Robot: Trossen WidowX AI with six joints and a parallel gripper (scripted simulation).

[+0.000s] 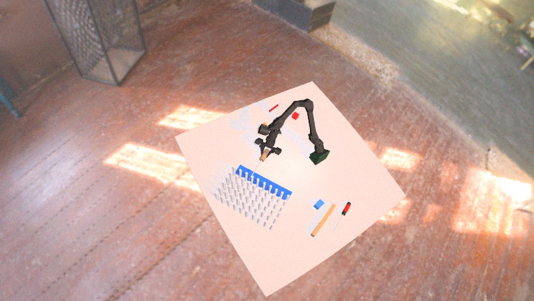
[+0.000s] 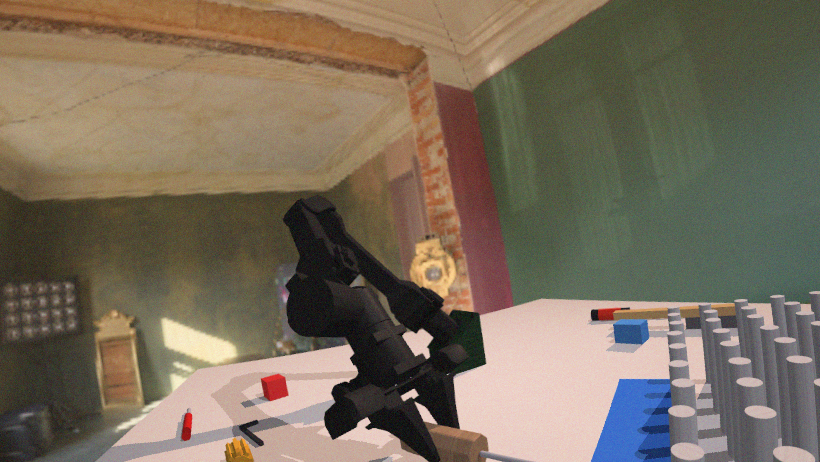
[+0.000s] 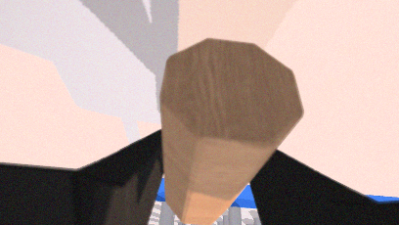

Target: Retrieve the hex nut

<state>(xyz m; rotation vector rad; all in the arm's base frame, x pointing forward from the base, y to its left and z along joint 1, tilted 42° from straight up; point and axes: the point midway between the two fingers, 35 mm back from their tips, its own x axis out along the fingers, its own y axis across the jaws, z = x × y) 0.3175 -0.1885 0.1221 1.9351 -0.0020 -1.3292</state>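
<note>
My gripper tip is 15 cm to the right of the blue taped strip, 12 cm short of it and 3 cm above it. Round my gripper tip: yellow piece: 22 cm to the right, 15 cm behind, 1 cm below; allen key: 28 cm behind, 21 cm to the right, 3 cm below; red cube: 43 cm behind, 16 cm to the right, 1 cm below.
</note>
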